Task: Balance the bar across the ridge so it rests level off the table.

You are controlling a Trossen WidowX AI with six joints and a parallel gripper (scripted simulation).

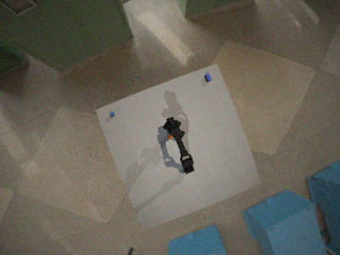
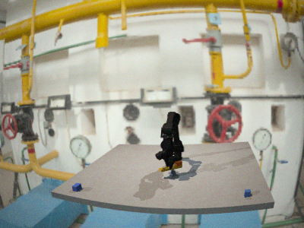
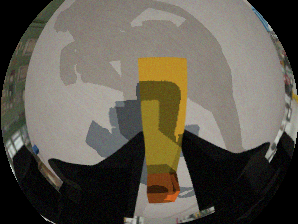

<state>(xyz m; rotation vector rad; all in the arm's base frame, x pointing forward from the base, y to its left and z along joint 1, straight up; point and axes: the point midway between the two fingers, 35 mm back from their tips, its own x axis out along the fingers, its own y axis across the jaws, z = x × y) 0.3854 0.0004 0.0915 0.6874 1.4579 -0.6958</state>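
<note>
Now: the blue-grey ridge 20 mm behind my gripper tip, 20 mm to the left of it and 20 mm below it. Also, from my gripper tip: yellow bar: 30 mm behind, 30 mm to the left, 10 mm above.
</note>
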